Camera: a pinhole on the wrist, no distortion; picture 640 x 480 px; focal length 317.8 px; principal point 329.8 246.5 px. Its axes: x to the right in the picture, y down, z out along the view. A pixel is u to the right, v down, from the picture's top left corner.
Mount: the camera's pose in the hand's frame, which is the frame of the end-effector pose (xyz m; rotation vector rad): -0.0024 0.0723 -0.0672 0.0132 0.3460 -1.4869
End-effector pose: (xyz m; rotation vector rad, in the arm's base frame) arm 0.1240 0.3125 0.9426 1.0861 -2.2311 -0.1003
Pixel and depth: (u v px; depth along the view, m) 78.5 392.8 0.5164
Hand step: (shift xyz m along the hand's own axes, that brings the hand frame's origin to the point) 0.3241 0.3776 0.4714
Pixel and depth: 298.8 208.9 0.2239
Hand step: 0.0197 0.0419 0.1562
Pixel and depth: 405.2 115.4 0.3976
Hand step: -0.0713 -0.1219 0.3219
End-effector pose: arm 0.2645 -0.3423 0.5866 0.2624 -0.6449 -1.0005
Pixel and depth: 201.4 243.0 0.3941
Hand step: 0.0724 0.1400 0.3457
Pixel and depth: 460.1 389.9 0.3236
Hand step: 0.2165 -0.1140 0.1798
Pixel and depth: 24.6 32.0 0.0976
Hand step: -0.0494 0.1357 0.0609
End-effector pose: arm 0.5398 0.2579 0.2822 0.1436 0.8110 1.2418
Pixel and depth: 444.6 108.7 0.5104
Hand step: -0.0986 -0.2395 0.4197
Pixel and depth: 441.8 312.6 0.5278
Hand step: 0.2281 -0.2140 0.3688
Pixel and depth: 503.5 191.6 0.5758
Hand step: 0.0403 -0.3691 0.4266
